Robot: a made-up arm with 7 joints.
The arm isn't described. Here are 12 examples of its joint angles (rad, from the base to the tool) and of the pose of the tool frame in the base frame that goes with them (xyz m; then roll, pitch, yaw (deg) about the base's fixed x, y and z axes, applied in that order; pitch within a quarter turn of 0, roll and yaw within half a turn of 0).
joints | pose
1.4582 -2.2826 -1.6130 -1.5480 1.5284 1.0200 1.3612 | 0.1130 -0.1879 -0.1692 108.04 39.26 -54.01
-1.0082 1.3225 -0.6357 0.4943 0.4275 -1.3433 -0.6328 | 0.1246 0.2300 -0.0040 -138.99 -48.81 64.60
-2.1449 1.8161 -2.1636 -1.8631 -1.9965 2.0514 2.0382 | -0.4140 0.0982 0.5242 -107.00 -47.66 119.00
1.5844 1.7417 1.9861 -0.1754 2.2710 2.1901 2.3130 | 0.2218 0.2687 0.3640 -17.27 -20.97 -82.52
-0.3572 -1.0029 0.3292 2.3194 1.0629 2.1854 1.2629 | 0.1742 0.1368 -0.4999 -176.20 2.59 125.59
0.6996 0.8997 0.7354 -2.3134 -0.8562 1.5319 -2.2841 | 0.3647 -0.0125 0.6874 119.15 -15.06 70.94
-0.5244 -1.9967 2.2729 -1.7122 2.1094 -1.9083 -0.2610 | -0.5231 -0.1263 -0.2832 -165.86 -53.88 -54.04
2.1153 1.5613 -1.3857 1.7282 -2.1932 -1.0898 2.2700 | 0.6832 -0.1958 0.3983 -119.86 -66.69 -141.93
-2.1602 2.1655 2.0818 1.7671 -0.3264 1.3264 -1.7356 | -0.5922 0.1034 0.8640 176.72 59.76 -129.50
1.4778 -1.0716 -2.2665 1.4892 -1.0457 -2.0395 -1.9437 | 0.8921 0.3913 0.0679 36.03 50.78 33.68
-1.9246 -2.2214 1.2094 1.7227 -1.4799 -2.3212 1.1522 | 0.5107 0.4956 0.1377 -159.65 49.13 -1.03
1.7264 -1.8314 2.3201 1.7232 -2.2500 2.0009 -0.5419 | 0.5130 -0.6893 -0.1839 83.53 -70.15 169.34
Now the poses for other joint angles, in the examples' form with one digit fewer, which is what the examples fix.
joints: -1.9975 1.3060 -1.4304 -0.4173 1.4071 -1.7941 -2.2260
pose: -0.067 0.026 0.334 61.7 11.2 45.3
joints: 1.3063 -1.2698 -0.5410 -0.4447 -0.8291 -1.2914 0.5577
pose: 0.380 0.009 0.218 148.0 -19.1 150.9
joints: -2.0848 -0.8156 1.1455 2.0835 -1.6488 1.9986 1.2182
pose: 0.189 -0.168 -0.662 57.9 -26.4 22.7
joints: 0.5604 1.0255 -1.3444 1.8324 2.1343 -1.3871 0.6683
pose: -0.011 -0.097 0.451 5.8 -50.4 15.1
